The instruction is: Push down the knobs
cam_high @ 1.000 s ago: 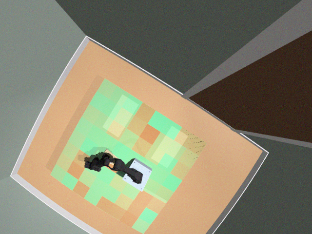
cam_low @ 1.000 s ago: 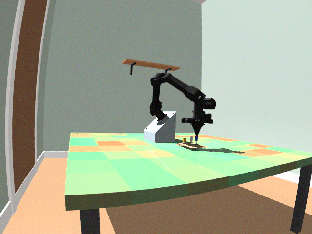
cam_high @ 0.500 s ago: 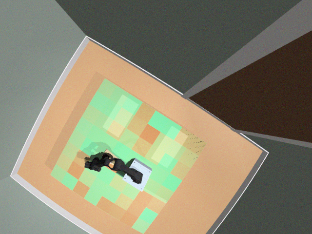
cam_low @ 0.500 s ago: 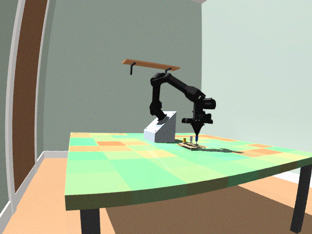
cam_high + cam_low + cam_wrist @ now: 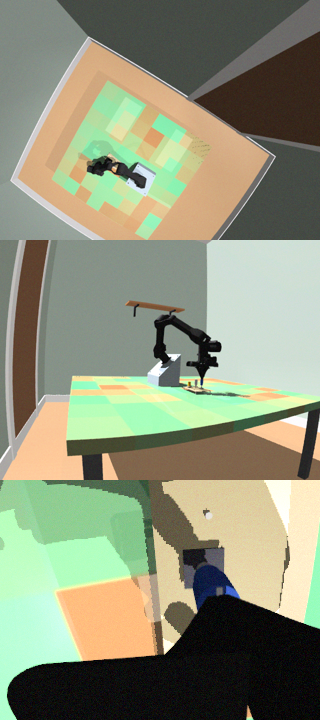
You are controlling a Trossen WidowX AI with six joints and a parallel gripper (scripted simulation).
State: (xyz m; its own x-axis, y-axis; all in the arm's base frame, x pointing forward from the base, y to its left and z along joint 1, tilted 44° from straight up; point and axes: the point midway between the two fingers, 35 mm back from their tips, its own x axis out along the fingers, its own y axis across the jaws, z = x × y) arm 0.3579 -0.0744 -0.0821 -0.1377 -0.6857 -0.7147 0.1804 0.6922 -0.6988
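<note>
Right now my gripper tip is 10 mm above the blue knob. Round my gripper tip: white knob: 60 mm behind, 10 mm to the left, 20 mm below.
</note>
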